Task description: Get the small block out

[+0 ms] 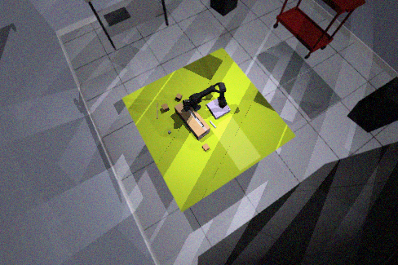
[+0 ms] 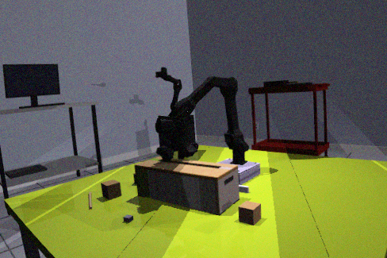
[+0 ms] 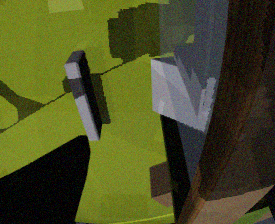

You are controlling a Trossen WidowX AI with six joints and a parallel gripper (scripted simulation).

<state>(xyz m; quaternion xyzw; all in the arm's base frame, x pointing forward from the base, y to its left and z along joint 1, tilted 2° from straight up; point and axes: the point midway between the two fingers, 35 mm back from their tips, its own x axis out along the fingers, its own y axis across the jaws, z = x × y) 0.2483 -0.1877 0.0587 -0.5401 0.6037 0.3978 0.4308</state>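
Now: the tan block 60 mm ahead of my gripper tip and 20 mm to the right of it. The rest, counted from my gripper tip: long brown box (50 mm ahead, 120 mm to the left, 30 mm below); thin stick (270 mm ahead, 230 mm to the right, 90 mm below).
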